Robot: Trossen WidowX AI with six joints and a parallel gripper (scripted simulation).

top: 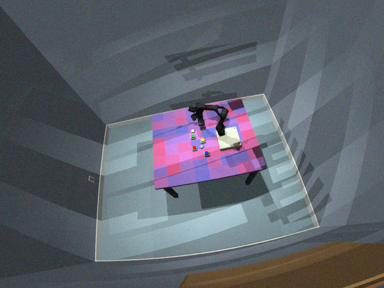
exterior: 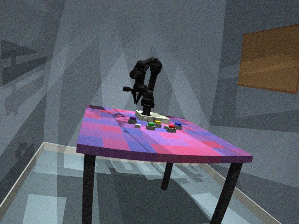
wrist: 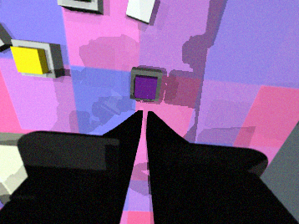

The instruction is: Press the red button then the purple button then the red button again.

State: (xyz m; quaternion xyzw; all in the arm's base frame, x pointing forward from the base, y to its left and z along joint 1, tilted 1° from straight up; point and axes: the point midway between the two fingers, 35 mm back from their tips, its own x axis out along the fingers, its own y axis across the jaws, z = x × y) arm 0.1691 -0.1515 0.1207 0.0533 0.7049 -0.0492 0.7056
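The purple button lies 9 cm below my gripper tip. Round my gripper tip: green button 12 cm ahead, 9 cm below, 8 cm to the left; yellow button 16 cm to the left, 9 cm below, 4 cm ahead; red button 21 cm to the left, 14 cm ahead, 9 cm below.
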